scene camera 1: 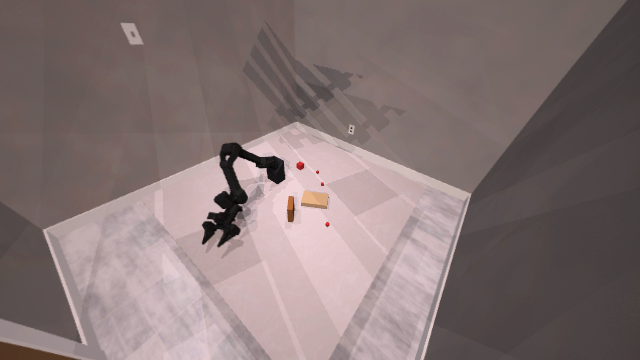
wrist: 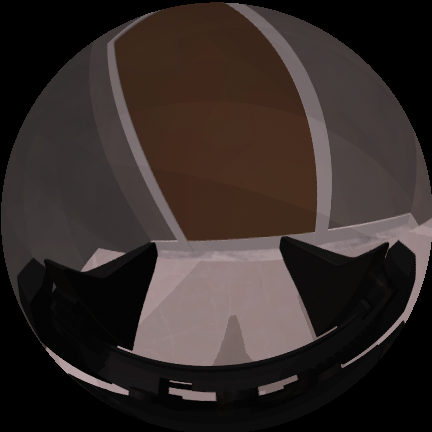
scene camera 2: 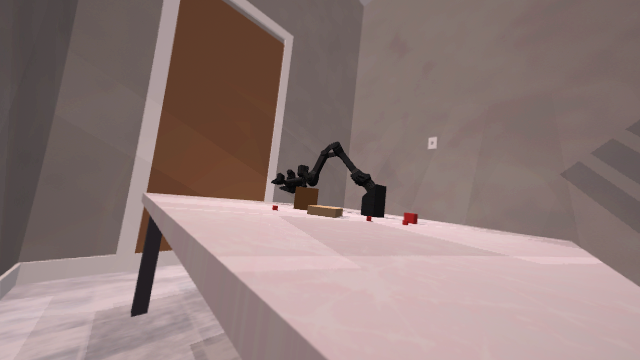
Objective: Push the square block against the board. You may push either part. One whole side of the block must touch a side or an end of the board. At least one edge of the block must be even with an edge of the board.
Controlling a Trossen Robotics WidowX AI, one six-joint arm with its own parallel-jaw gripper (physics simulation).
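Frame: origin at the arm's base, x right, y up, z back, level; millimetres.
Seen in the pictures: gripper, fingertip midpoint: (scene camera 1: 210,245) (wrist: 218,246) (scene camera 2: 275,185); arm's base at its link origin: (scene camera 1: 274,164) (scene camera 2: 373,192).
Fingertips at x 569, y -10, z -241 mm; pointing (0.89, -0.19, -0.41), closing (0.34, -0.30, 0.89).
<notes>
Offsets run from my fingertips to a thing's top centre.
The square block {dx -414, dy -9, dz -68 mm} (scene camera 1: 290,209) (scene camera 2: 305,198) is dark brown and thin, and stands upright on its edge. The board {dx -588, dy -82, dz -101 mm} (scene camera 1: 315,199) (scene camera 2: 324,211) is light tan and lies flat to the right of the block in scene camera 1. A narrow gap separates them there, and no side touches. My gripper (scene camera 1: 211,245) (scene camera 2: 276,185) (wrist: 218,246) is open, with nothing between its fingers. It is low over the table, left of the block and a little further down in scene camera 1, apart from both parts. Neither part shows in the wrist view.
A larger red cube {dx -777, dy -72, dz +207 mm} (scene camera 1: 300,165) (scene camera 2: 410,218) stands near the arm's base. Small red cubes {dx -820, dy -96, dz +72 mm} (scene camera 1: 317,172) {dx -741, dy -96, dz -38 mm} (scene camera 1: 322,184) lie above the board in scene camera 1. Another small red cube {dx -496, dy -96, dz -272 mm} (scene camera 1: 327,224) (scene camera 2: 275,207) lies below it. The arm's black base (scene camera 1: 276,170) (scene camera 2: 374,201) stands above the block in scene camera 1.
</notes>
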